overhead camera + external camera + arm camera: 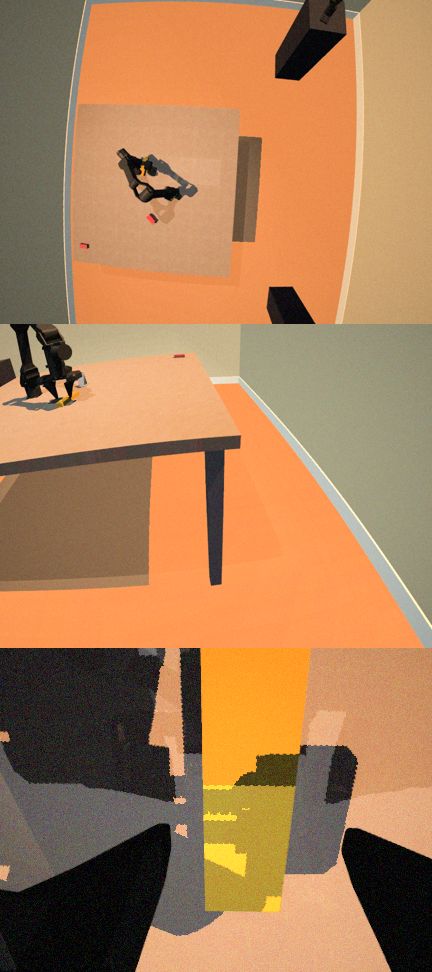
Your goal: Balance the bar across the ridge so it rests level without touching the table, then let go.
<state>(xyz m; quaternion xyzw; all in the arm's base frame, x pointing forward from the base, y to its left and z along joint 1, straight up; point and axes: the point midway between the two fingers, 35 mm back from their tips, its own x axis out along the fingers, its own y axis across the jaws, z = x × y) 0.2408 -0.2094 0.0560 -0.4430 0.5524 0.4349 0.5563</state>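
My gripper tip is now 3 cm to the right of the yellow-orange bar and 1 cm above it.
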